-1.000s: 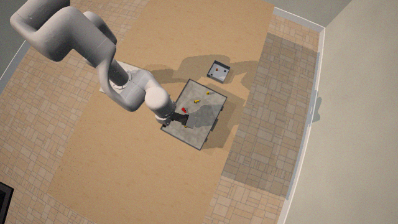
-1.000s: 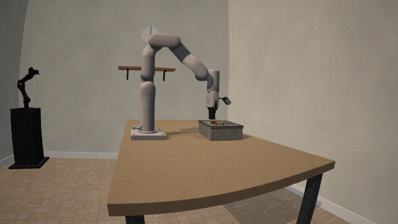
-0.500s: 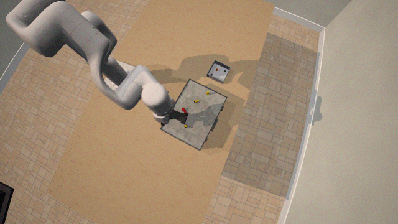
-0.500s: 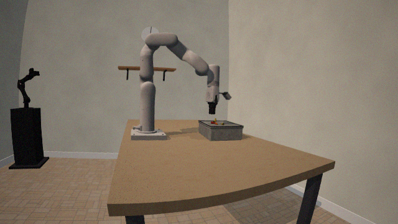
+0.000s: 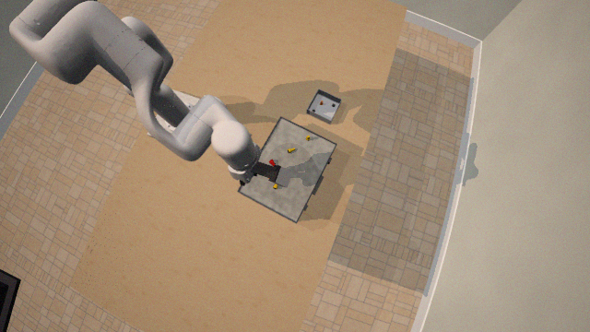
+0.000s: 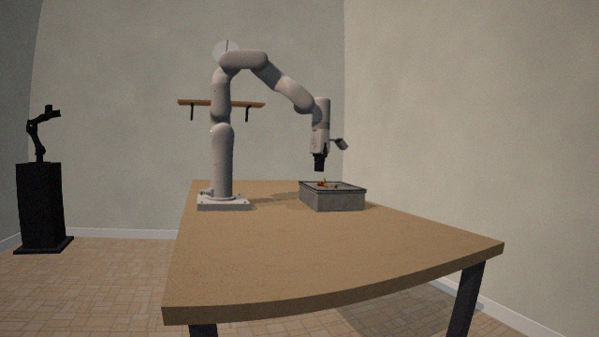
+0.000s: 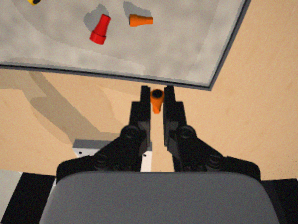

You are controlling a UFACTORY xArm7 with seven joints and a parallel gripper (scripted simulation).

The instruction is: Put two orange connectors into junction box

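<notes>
Now: the junction box floor 34 cm to the left of my hand, 18 cm below it and 17 cm ahead of it. The rest, counted from my hand: tool case 11 cm below, 10 cm ahead, 5 cm to the left; red connector 8 cm below, 5 cm to the left, 4 cm ahead.
</notes>
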